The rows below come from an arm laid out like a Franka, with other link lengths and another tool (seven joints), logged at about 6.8 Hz.
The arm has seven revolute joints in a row. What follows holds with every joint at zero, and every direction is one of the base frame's.
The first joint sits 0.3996 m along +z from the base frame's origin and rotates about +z.
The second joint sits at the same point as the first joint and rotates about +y.
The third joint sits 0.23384 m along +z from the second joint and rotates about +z.
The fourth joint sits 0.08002 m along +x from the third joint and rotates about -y.
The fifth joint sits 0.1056 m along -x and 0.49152 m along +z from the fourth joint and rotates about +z.
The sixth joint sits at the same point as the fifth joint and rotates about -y.
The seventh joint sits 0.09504 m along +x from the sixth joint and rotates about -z.
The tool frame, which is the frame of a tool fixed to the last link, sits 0.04 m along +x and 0.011 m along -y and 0.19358 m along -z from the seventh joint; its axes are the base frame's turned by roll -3.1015, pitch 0 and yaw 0.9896 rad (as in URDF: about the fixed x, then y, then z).
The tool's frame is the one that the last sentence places.
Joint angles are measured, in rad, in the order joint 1, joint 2, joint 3, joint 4, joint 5, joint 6, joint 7. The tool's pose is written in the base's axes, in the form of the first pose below.
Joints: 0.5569 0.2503 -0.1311 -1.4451 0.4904 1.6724 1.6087
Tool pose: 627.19 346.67 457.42 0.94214 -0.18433 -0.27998 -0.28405 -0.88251 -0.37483
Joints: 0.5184 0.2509 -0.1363 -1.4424 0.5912 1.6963 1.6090
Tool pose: 640.60 336.92 465.66 0.92347 -0.21790 -0.31578 -0.34860 -0.82030 -0.45341
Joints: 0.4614 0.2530 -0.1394 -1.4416 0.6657 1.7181 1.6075
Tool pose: 660.80 310.45 471.12 0.90150 -0.26674 -0.34081 -0.41533 -0.75461 -0.50800
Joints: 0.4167 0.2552 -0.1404 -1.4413 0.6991 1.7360 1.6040
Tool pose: 676.95 285.23 473.37 0.88659 -0.30661 -0.34634 -0.45514 -0.71179 -0.53498
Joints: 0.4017 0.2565 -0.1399 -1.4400 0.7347 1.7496 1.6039
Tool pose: 682.81 280.84 476.94 0.87847 -0.31809 -0.35652 -0.47349 -0.67951 -0.56043
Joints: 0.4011 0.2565 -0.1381 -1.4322 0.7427 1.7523 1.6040
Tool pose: 683.66 283.19 482.43 0.88062 -0.31556 -0.35346 -0.47030 -0.67295 -0.57093
